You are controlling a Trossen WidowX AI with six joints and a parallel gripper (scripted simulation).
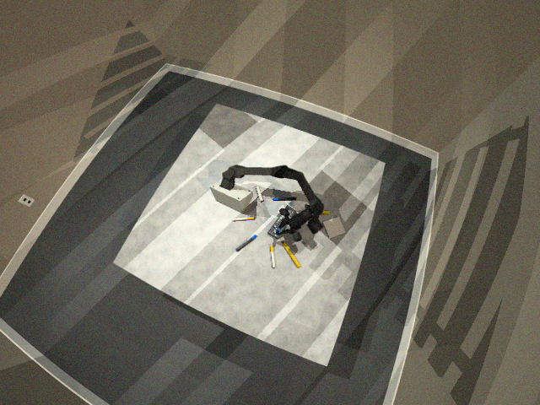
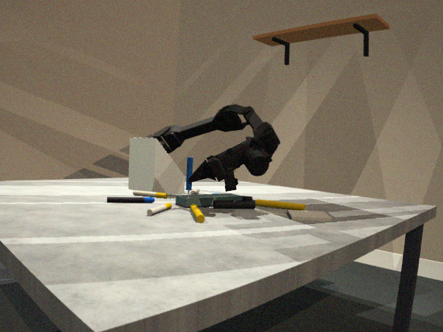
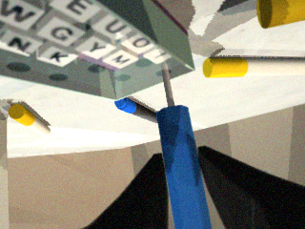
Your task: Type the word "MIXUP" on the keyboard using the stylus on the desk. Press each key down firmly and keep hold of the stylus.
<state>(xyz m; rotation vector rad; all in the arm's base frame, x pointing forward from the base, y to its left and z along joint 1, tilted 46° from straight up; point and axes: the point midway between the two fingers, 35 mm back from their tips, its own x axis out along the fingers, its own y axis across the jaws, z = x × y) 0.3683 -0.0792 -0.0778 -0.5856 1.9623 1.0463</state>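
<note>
The black cylinder lies 100 mm to the left of my gripper tip, 90 mm ahead of it and 60 mm below it. The rest, counted from my gripper tip: yellow marker: 220 mm to the left, 170 mm ahead, 70 mm below; blue stylus: 10 mm below; notepad: 300 mm ahead, 160 mm to the left, 70 mm below.
</note>
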